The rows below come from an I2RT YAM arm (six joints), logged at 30 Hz.
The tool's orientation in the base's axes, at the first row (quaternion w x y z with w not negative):
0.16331, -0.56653, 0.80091, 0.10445
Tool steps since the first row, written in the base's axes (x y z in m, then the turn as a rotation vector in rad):
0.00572, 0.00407, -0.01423, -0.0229, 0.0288, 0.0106
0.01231, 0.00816, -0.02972, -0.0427, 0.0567, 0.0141
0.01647, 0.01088, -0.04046, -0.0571, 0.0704, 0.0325
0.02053, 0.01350, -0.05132, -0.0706, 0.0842, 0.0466
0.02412, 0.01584, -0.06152, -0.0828, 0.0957, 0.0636
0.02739, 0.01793, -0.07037, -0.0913, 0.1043, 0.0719
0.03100, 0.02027, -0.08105, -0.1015, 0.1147, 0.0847
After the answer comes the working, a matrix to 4 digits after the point.
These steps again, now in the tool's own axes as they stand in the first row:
0.00011, -0.00377, 0.01541, -0.0222, 0.0311, -0.0029
0.00041, -0.00832, 0.03212, -0.0419, 0.0590, 0.0008
0.00085, -0.01113, 0.04361, -0.0564, 0.0769, -0.0134
0.00145, -0.01388, 0.05516, -0.0697, 0.0940, -0.0235
0.00219, -0.01629, 0.06593, -0.0825, 0.1090, -0.0370
0.00273, -0.01851, 0.07532, -0.0906, 0.1198, -0.0428
0.00364, -0.02094, 0.08654, -0.1014, 0.1326, -0.0525

The tool's axes in the first row as the columns of a matrix, in the base's axes (rounded; the answer above uses it unrounded):
-0.3047, -0.9416, 0.1432
-0.8734, 0.3363, 0.3524
-0.3799, -0.0177, -0.9248

